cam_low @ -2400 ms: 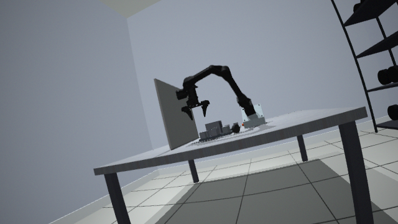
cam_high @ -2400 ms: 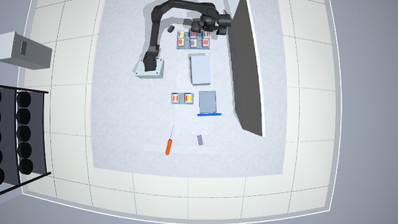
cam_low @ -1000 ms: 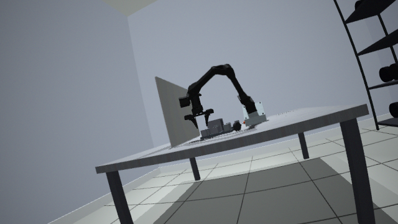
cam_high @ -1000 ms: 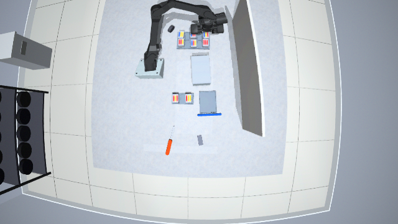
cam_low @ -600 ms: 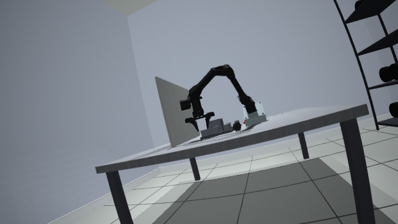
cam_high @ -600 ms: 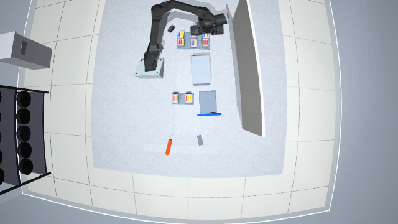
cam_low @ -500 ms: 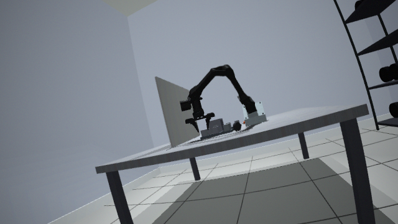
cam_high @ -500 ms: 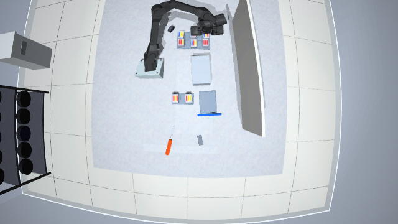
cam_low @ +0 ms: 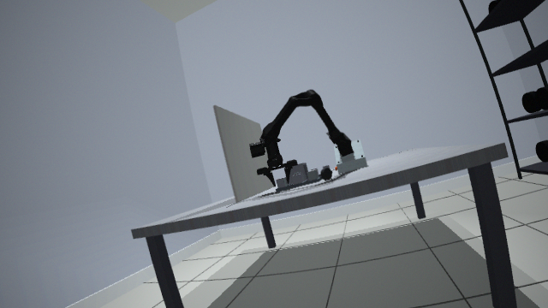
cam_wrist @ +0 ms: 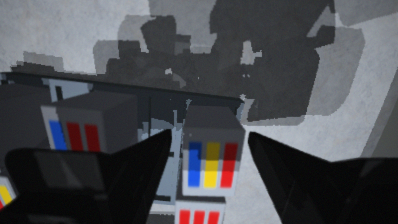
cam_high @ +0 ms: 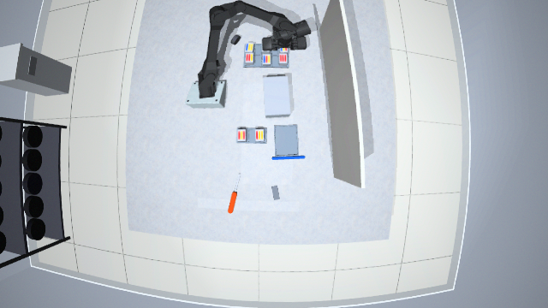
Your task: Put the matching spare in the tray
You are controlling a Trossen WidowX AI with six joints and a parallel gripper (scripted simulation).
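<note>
My gripper tip is now 410 mm to the left of the grey tray, 30 mm past it and 20 mm above it. From my gripper tip the other things lie so: black tape roll: 210 mm behind, 80 mm to the left; then pale box: 220 mm to the right, 60 mm behind, 30 mm above; then tall grey panel: 240 mm to the right, 200 mm above, 180 mm ahead.
</note>
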